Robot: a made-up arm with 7 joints. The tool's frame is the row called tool.
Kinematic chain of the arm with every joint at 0, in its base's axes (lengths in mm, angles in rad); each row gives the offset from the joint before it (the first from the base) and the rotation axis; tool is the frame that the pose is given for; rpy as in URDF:
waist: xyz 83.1 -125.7 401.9 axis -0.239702 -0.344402 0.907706
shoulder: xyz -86 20.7 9.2 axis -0.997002 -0.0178 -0.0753
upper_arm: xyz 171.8 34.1 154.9 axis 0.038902 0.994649 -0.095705
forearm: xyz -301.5 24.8 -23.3 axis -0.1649 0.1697 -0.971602
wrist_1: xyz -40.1 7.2 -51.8 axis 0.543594 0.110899 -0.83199
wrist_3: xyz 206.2 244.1 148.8 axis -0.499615 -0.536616 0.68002
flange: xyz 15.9 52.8 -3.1 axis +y
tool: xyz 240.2 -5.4 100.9 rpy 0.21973 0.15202 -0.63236
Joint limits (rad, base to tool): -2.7..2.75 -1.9..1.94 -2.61..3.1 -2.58..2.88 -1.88..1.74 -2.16..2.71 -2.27..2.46
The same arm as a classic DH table. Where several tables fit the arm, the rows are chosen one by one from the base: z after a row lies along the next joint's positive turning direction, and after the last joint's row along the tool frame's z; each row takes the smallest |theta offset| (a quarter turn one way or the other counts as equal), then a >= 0, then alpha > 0; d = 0 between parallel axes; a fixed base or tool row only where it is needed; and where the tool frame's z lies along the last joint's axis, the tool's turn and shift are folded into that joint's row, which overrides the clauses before.
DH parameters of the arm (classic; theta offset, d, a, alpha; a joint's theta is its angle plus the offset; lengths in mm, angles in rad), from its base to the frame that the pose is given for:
base (fixed): -0.6080 281.4 140.0 0.4330
waist: -0.9633 139.8 -26.3 1.3931
shoulder: -1.1180 -99.3 -143.9 1.6201
upper_arm: -1.3120 12.1 -293.6 -1.3126
forearm: 1.5360 169.6 3.4 0.7414
wrist_1: 1.5443 -576.0 -227.1 2.6834
wrist_3: 0.1236 -622.7 -11.0 2.1372
flange: 0.6237 66.7 -241.2 -1.8371
tool (fixed): 2.4911 102.1 0.0 0.0000
Joint limits (rad, base to tool): -2.7000..2.7500 -1.9000..1.9400 -2.6100..3.1000 -2.5800..2.8800 -1.8800..1.7400 -2.1600..2.7100 -2.2700..2.4600

